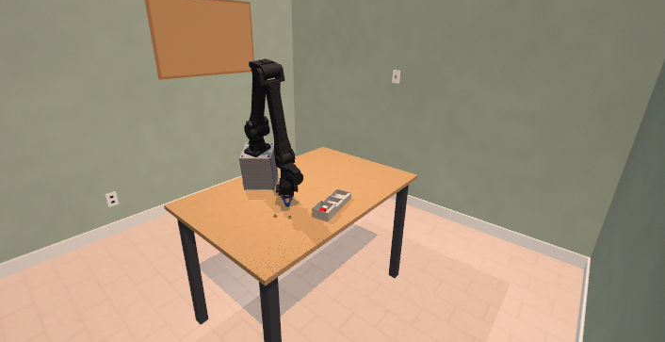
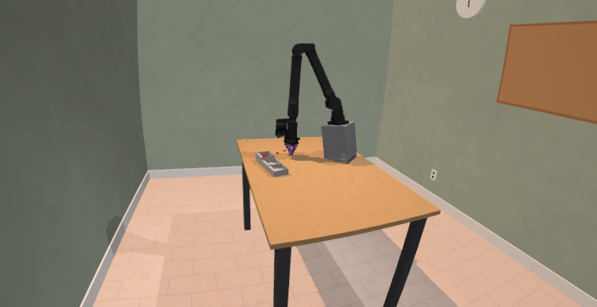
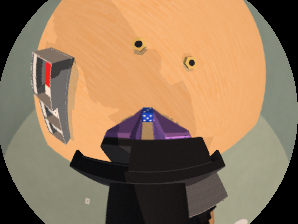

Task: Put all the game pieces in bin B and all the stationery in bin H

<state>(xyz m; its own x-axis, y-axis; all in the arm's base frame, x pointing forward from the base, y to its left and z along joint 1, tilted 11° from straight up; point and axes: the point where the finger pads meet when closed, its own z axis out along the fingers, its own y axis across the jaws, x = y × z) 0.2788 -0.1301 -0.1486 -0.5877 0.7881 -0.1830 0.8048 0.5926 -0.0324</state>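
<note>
My gripper is now 19 cm short of the grey bin row and 11 cm to the right of it. From my hand the other things lie so: red piece 18 cm ahead, 4 cm to the left; then blue piece right at my hand; then orange block 18 cm ahead, 3 cm to the left, 1 cm below.
</note>
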